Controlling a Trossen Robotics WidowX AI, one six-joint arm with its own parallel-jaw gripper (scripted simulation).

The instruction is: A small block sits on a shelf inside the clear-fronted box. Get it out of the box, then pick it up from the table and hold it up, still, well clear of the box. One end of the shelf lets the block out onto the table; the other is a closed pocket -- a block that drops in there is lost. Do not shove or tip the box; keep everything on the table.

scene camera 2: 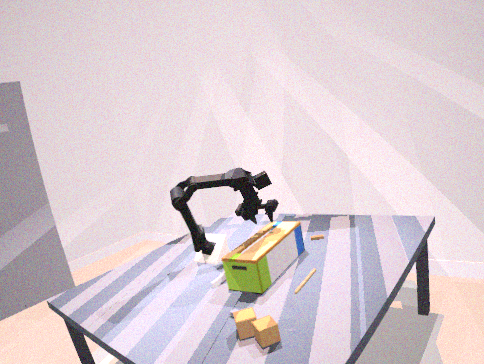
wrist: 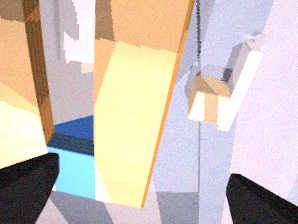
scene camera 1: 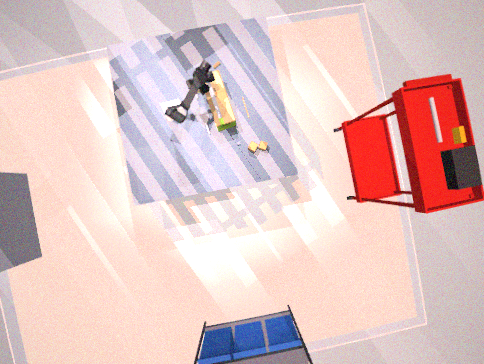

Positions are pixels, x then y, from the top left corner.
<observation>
A long box shows in scene camera 2, in the wrist view (94,88) and in scene camera 1. One and the same spot on the long box: (scene camera 1: 222,112) is (scene camera 2: 249,249).
</observation>
